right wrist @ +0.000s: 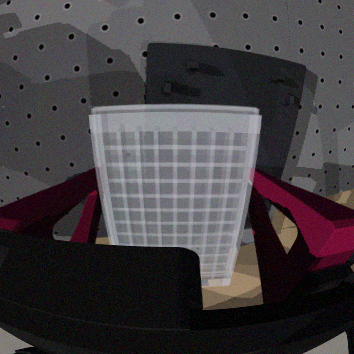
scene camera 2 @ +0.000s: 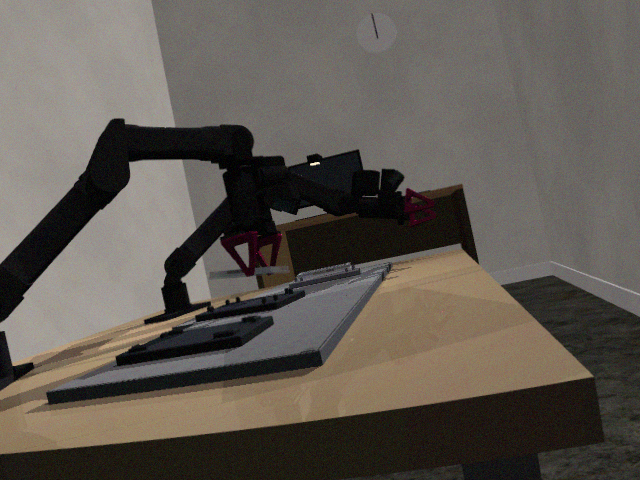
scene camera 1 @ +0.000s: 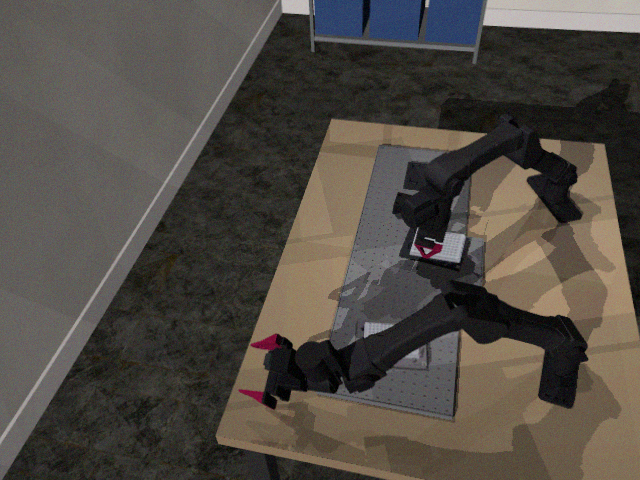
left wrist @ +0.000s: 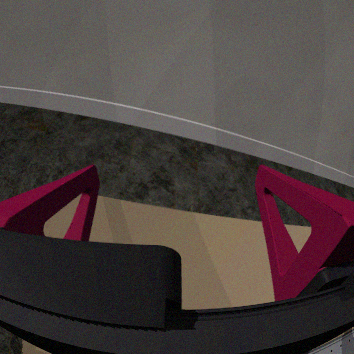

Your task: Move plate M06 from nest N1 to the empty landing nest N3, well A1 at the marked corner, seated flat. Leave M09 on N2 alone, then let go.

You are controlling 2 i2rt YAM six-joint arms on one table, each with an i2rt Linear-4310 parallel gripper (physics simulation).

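Black nest (scene camera 2: 275, 301), visible also in the right wrist view at (right wrist: 175, 72). My left gripper (scene camera 1: 245, 367), (scene camera 2: 435, 209), (left wrist: 176, 173) is open and holds nothing. My right gripper appears at (scene camera 2: 261, 275), (scene camera 1: 428, 245) and (right wrist: 174, 175).
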